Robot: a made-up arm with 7 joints.
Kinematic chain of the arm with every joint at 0, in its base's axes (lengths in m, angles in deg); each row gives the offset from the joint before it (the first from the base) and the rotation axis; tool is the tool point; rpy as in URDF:
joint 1: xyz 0 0 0.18 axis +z
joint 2: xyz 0 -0.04 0.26 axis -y
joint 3: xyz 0 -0.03 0.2 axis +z
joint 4: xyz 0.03 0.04 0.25 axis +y
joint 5: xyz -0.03 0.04 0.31 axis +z
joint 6: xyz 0 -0.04 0.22 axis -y
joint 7: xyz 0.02 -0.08 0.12 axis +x
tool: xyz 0 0 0 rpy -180 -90 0
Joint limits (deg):
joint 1: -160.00..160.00
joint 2: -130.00..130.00
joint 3: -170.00..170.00
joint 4: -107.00..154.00
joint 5: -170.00..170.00
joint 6: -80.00..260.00
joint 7: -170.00..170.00
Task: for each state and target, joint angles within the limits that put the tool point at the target. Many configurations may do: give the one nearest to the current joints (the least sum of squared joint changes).
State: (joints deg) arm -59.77 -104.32 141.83 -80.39 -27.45 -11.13 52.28
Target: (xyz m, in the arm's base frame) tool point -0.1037 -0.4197 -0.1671
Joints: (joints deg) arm -53.78 -99.43 150.33 -92.45 -29.20 -12.14 52.28
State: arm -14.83 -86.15 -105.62 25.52 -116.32 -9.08 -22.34
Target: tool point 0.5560 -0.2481 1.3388
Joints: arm -17.49 -32.67 -105.13 12.15 -104.80 -38.67 -22.34
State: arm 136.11 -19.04 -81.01 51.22 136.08 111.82 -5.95
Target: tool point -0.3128 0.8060 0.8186
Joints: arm 145.09 -43.90 -70.23 39.38 142.23 99.78 -5.95
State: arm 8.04 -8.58 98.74 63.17 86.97 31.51 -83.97
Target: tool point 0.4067 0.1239 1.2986
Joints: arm -36.84 -41.60 130.82 47.99 89.71 39.09 -83.97
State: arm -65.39 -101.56 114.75 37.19 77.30 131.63 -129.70
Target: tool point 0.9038 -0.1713 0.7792
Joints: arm -22.76 -74.33 120.56 18.69 77.89 86.49 -129.70
